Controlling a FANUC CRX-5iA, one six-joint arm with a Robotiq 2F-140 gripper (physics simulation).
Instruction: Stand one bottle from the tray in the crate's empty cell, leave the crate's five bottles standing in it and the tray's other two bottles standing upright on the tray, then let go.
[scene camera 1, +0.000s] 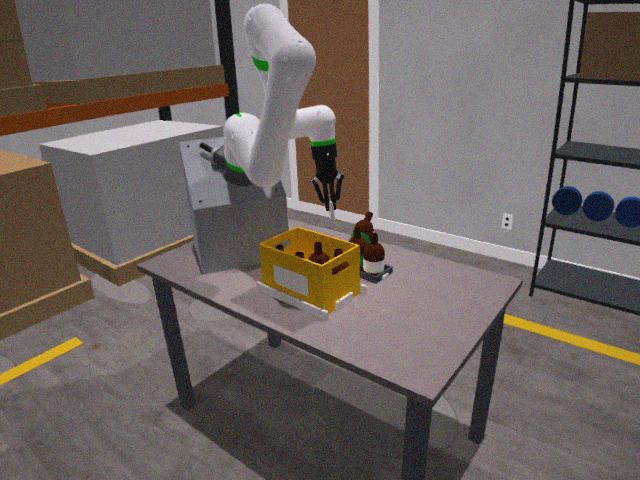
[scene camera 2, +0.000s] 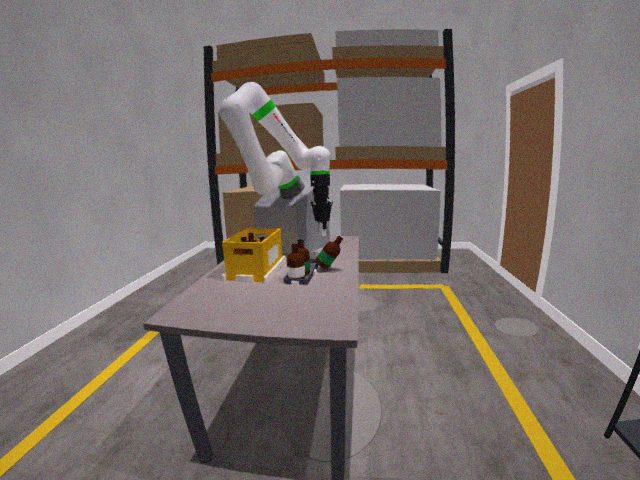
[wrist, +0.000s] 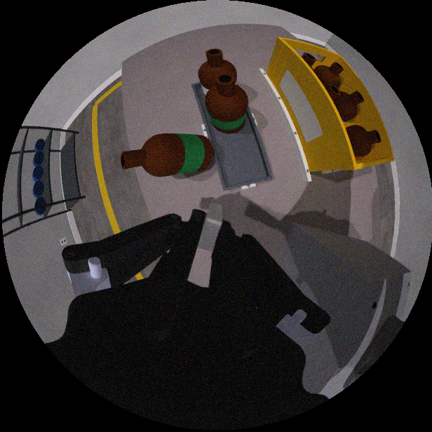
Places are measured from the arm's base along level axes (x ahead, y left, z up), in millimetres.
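Pixels of known places: gripper, fingertip midpoint: (scene camera 1: 332, 218) (scene camera 2: 323, 236); arm's base at its link origin: (scene camera 1: 241, 171) (scene camera 2: 292, 190).
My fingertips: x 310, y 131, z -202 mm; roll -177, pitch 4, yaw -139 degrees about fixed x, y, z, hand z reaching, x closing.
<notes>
For each thing: its top centre in the pictures, then the offset to it from my fingertips. "*": a spot on its surface instead. Level surfaces: height alone.
- green-label bottle at its top centre: (scene camera 1: 357, 228) (scene camera 2: 300, 239) dx +149, dy -117, dz +24 mm
- white-label bottle at its top centre: (scene camera 1: 374, 234) (scene camera 2: 294, 244) dx +221, dy -145, dz +24 mm
- dark tray at a spot on its surface: (scene camera 1: 373, 277) * dx +239, dy -199, dz -114 mm
- yellow crate at its top centre: (scene camera 1: 308, 244) (scene camera 2: 253, 234) dx +62, dy -331, dz +39 mm
- table at its surface level: dz -136 mm
The gripper (scene camera 1: 331, 211) (scene camera 2: 324, 229) (wrist: 214, 212) is shut and empty, above the table behind the tray. A brown bottle with a green label (scene camera 1: 363, 226) (scene camera 2: 328, 254) (wrist: 165, 154) is tipped strongly beside the tray, its neck pointing away from the crate. Another green-label bottle (scene camera 2: 305, 256) (wrist: 226, 102) and a white-label bottle (scene camera 1: 374, 252) (scene camera 2: 296, 259) (wrist: 217, 74) stand upright on the dark tray (scene camera 1: 373, 277) (wrist: 242, 165). The yellow crate (scene camera 1: 338, 286) (scene camera 2: 245, 263) (wrist: 327, 147) holds several brown bottles; its walls partly hide them, and I cannot tell which cell is empty.
The crate sits between white guide strips (scene camera 1: 299, 301) (wrist: 295, 131) on the table (scene camera 1: 413, 320) (scene camera 2: 258, 310). The grey robot pedestal (scene camera 1: 237, 232) (wrist: 335, 285) stands at the table's other end. A dark shelf unit (scene camera 1: 552, 155) stands beyond the table.
</notes>
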